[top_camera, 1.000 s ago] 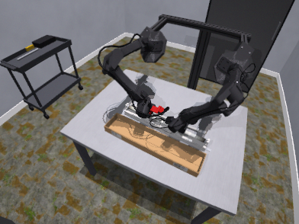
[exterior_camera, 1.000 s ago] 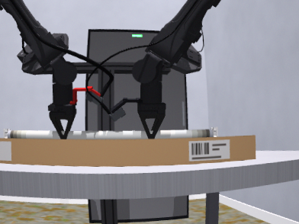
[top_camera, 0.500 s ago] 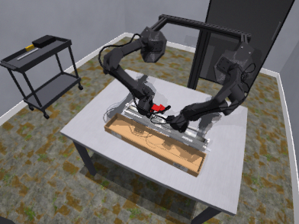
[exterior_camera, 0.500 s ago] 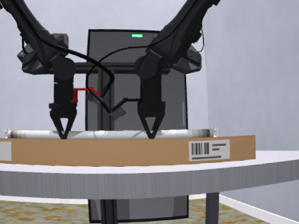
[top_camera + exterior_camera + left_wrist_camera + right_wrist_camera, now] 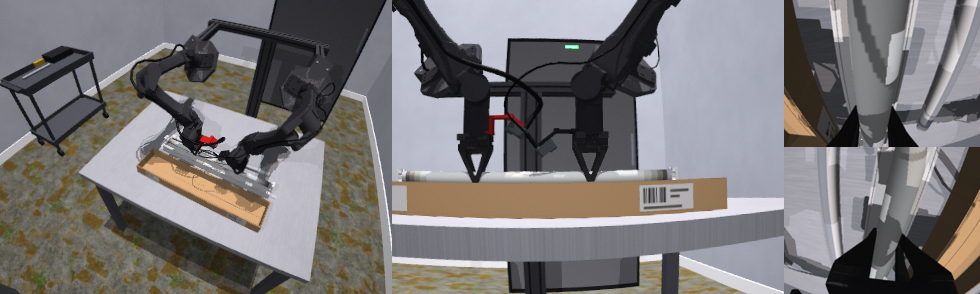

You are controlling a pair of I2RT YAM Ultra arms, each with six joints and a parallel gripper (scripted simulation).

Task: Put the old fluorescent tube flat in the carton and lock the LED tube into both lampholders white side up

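My right hand is 12 cm to the right of the old fluorescent tube. The rest, counted from my right hand: light fixture: 12 cm to the left, 1 cm below; then carton: 16 cm ahead, 11 cm to the left, 4 cm below; then LED tube: 10 cm to the left, 9 cm behind, 5 cm below.
Now: left hand 12 cm to the left of the old fluorescent tube. From my left hand the other things lie so: light fixture (12 cm to the right, 1 cm below); then carton (15 cm ahead, 13 cm to the right, 4 cm below); then LED tube (14 cm to the right, 10 cm behind, 6 cm below).
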